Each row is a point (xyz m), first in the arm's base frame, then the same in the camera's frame.
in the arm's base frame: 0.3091 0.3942 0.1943
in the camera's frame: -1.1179 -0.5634 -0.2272
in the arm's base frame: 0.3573 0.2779 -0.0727
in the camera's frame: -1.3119 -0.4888 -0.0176
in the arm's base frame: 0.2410 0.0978 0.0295
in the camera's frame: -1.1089 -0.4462 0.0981
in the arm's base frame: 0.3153 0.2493 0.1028
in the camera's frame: -1.1403 -0.5358 -0.0595
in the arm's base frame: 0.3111 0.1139 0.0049
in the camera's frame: -1.1668 -0.4954 0.1006
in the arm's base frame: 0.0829 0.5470 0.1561
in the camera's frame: -1.1025 -0.3359 -0.3821
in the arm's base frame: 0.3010 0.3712 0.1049
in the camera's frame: -1.1777 -0.5160 -0.1747
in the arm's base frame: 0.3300 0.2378 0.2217
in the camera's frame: -1.0468 -0.6052 -0.0899
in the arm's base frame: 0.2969 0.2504 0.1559
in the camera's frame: -1.0895 -0.5444 -0.0818
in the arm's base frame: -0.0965 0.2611 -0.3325
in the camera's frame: -1.3078 0.0316 0.0368
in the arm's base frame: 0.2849 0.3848 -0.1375
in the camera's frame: -1.3710 -0.3875 -0.1019
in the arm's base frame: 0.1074 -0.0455 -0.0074
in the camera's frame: -1.0240 -0.3209 0.2279
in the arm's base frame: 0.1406 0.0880 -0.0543
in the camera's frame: -1.1269 -0.3192 0.1253
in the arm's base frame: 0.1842 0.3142 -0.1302
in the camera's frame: -1.2927 -0.3069 -0.0513
